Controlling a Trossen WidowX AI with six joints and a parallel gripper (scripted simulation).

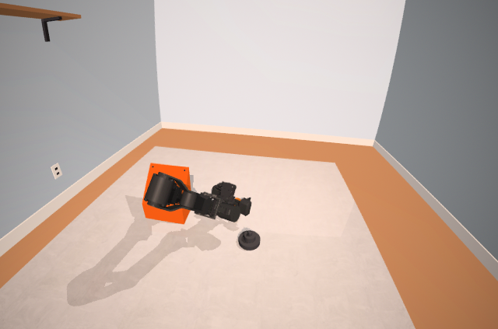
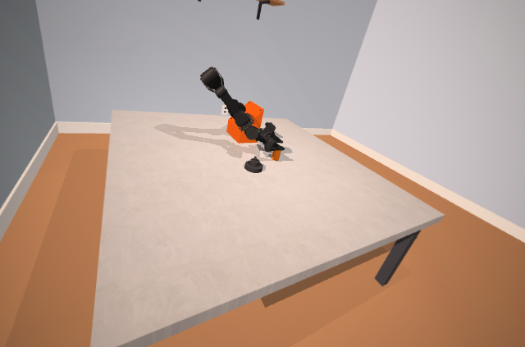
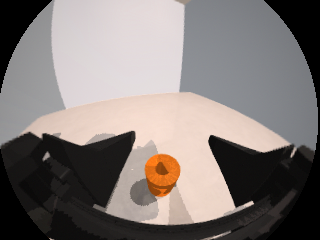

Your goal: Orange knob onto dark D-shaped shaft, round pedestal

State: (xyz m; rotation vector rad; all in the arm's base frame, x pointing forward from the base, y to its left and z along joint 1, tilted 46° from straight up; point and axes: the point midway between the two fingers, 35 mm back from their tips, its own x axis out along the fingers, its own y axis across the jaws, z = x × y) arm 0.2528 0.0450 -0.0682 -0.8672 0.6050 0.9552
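The orange knob lies 20 mm behind my gripper tip, 20 mm to the right of it and 60 mm below it. From my gripper tip the other things lie so: shaft 60 mm ahead, 190 mm to the right, 60 mm below.
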